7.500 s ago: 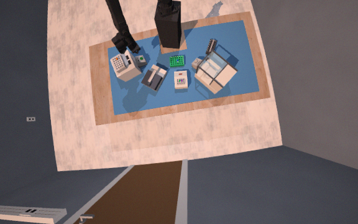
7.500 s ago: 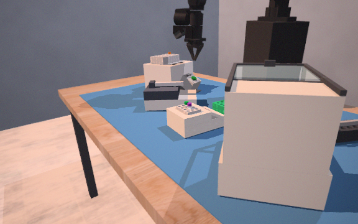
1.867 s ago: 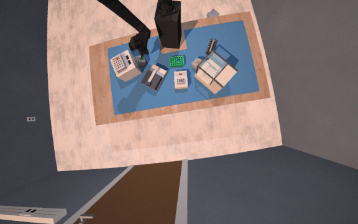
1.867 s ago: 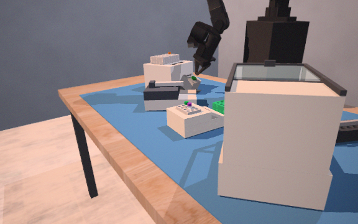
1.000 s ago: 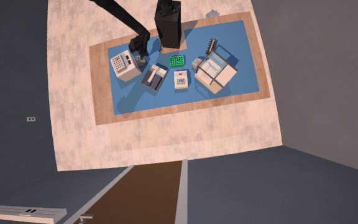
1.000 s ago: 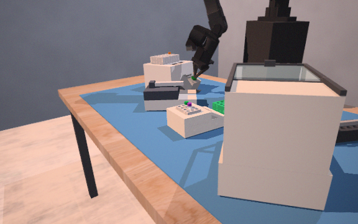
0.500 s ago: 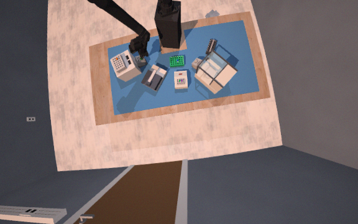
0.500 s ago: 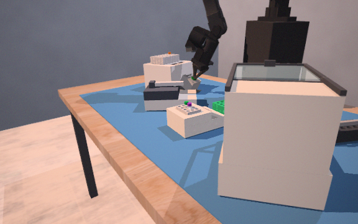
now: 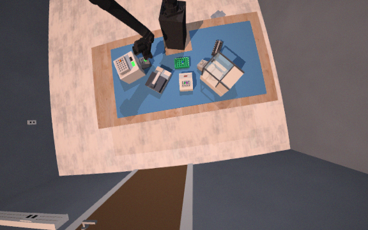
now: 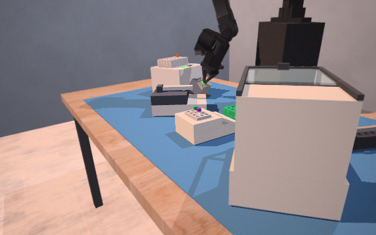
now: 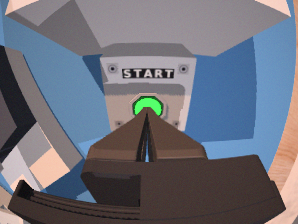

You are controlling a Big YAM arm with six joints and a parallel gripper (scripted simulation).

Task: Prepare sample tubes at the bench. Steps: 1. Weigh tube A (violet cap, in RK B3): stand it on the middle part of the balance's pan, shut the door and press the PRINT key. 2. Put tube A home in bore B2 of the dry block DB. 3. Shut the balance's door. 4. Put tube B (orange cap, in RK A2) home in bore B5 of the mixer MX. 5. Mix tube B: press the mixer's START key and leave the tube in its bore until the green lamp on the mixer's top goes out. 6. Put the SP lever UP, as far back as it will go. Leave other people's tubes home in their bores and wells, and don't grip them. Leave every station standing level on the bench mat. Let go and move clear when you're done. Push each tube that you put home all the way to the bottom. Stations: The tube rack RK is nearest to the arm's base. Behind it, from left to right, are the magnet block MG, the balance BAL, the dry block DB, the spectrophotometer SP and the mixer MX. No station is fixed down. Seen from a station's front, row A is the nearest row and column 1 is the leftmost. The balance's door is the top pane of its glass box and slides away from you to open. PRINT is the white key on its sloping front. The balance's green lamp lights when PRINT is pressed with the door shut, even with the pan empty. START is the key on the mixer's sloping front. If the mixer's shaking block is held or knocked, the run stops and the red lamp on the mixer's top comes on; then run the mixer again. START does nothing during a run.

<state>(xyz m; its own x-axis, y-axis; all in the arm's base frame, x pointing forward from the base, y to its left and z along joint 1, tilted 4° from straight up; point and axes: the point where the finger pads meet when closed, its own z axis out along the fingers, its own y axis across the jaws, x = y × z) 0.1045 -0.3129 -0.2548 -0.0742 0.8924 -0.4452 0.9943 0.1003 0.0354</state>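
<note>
My gripper is now 10 mm to the left of the mixer's start key and 10 mm above it. Round my hand: mixer's shaking block (20 mm ahead, 180 mm to the right, 80 mm above); spectrophotometer lever (210 mm ahead, 40 mm to the left, 20 mm above); orange-capped tube (10 mm behind, 180 mm to the right, 90 mm above).
</note>
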